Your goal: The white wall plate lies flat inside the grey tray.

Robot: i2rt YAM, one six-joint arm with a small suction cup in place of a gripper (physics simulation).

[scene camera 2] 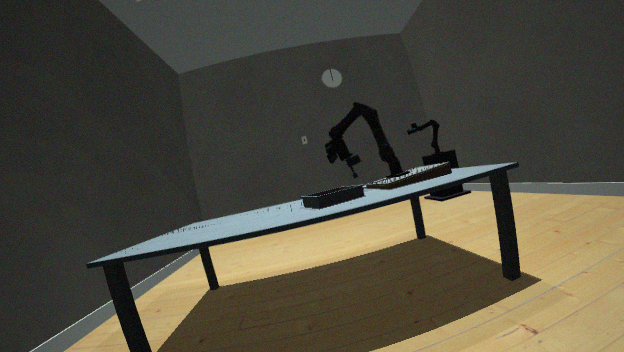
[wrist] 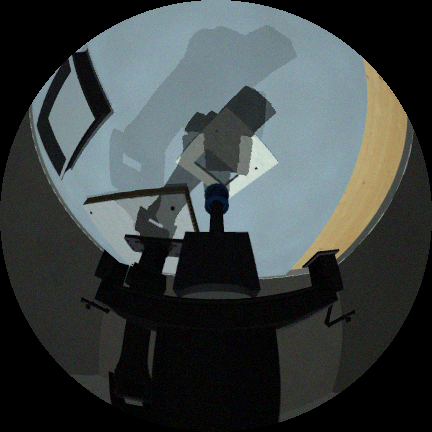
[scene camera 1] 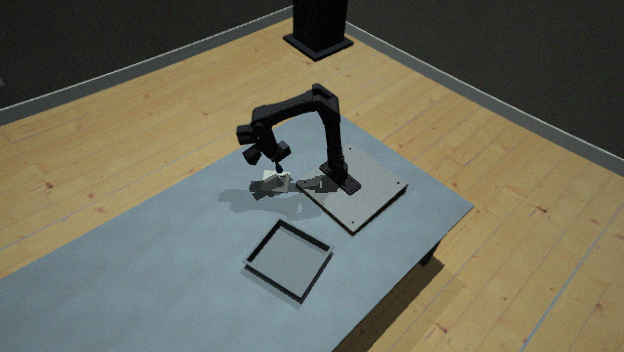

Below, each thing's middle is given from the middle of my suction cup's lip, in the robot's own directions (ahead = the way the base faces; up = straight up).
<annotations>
My suction cup is now 32 cm to the right of the grey tray [scene camera 2: 323, 199], 20 cm short of it and 6 cm above it.
</annotations>
